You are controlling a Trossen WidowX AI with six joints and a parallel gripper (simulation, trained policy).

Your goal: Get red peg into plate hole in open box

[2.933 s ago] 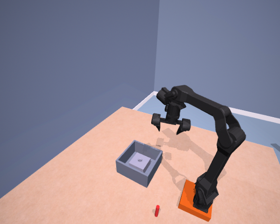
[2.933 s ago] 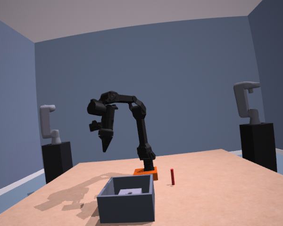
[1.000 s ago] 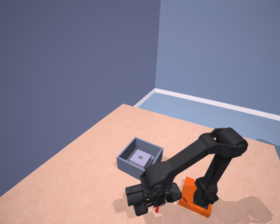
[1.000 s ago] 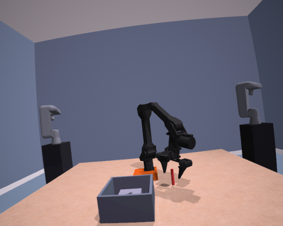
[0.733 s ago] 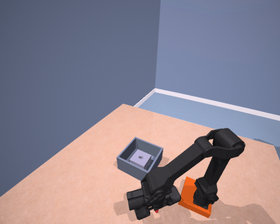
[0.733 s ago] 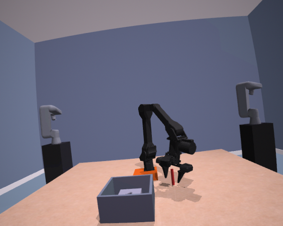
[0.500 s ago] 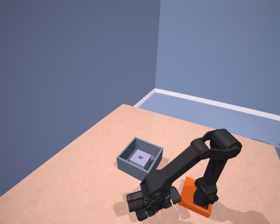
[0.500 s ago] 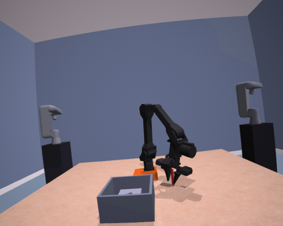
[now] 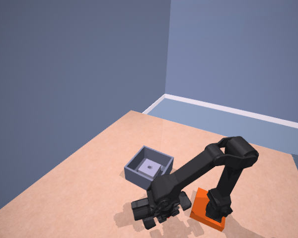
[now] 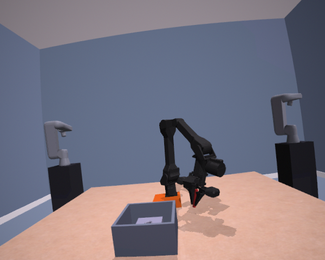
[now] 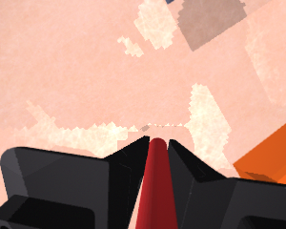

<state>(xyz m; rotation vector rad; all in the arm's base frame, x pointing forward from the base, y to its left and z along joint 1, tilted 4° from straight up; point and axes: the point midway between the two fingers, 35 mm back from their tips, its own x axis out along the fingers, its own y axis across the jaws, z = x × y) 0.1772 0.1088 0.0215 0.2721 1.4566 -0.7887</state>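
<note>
Right now the pale plate is 170 mm ahead of my gripper tip, 170 mm to the right of it and 10 mm above it. Round my gripper tip: red peg: 10 mm to the left, 30 mm above; then grey box: 170 mm ahead, 170 mm to the right, 10 mm below.
</note>
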